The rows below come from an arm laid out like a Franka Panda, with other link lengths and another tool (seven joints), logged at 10 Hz.
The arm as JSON. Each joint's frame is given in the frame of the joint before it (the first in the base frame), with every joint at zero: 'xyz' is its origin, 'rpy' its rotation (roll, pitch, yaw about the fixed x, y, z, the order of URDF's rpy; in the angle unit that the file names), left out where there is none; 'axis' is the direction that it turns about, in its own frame. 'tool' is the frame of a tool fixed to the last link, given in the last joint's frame.
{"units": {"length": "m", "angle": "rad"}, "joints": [
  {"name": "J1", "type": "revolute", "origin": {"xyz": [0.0, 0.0, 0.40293]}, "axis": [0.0, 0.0, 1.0]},
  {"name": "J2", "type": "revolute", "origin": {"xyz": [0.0, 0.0, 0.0]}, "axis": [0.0, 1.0, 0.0]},
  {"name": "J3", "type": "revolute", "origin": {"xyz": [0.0, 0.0, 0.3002]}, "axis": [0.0, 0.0, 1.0]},
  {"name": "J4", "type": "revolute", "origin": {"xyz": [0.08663, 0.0, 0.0]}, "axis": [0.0, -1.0, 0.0]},
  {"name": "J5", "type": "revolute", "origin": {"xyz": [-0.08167, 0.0, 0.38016]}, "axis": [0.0, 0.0, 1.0]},
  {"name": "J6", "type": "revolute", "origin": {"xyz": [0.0, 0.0, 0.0]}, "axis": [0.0, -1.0, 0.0]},
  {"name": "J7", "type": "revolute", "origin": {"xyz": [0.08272, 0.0, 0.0]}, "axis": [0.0, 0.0, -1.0]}
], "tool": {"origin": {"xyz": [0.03, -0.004, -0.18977], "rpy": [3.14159, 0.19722, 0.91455]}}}
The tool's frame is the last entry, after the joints.
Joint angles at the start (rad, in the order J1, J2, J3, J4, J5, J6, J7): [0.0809 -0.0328 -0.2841 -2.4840 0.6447 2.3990 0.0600]
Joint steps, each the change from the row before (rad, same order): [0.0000 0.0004 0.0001 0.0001 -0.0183 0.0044 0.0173]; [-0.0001 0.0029 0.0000 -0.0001 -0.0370 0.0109 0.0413]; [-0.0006 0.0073 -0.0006 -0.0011 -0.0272 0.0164 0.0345]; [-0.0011 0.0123 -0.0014 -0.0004 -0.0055 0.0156 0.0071]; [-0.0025 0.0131 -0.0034 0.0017 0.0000 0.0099 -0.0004]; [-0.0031 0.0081 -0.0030 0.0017 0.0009 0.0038 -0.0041]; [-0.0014 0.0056 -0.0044 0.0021 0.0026 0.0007 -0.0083]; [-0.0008 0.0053 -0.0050 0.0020 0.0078 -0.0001 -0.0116]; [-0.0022 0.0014 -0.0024 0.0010 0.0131 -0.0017 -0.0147]
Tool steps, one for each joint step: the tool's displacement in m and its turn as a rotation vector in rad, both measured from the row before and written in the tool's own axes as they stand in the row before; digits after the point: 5 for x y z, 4 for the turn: [-0.00057 0.00151 -0.00033 -0.0105 -0.0066 0.0060]; [-0.00144 0.00385 0.00006 -0.0214 -0.0133 0.0195]; [-0.00134 0.00519 0.00150 -0.0200 -0.0084 0.0224]; [-0.00062 0.00516 0.00331 -0.0113 -0.0023 0.0118]; [-0.00077 0.00573 0.00306 -0.0062 -0.0019 0.0101]; [-0.00077 0.00425 0.00159 -0.0027 -0.0012 0.0049]; [-0.00047 0.00328 0.00072 -0.0007 -0.0001 0.0003]; [-0.00040 0.00294 0.00073 0.0022 0.0018 0.0004]; [-0.00010 0.00145 -0.00026 0.0059 0.0056 -0.0013]
